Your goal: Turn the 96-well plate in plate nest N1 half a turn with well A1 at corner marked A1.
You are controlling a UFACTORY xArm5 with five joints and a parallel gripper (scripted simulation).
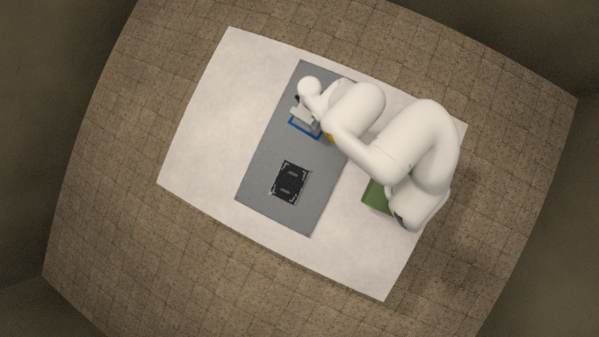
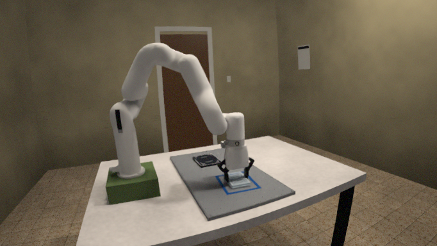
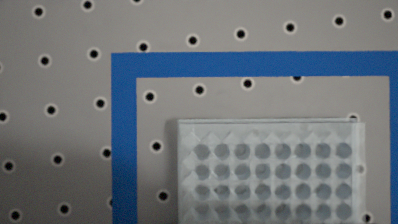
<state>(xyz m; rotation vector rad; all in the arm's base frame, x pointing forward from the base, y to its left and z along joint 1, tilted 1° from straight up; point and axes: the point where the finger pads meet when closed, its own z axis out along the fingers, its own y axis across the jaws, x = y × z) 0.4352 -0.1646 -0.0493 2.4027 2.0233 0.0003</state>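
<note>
The 96-well plate is 1 cm below my hand. From my hand the other things lie so: plate nest 2 cm behind, 32 cm to the left, 2 cm below.
</note>
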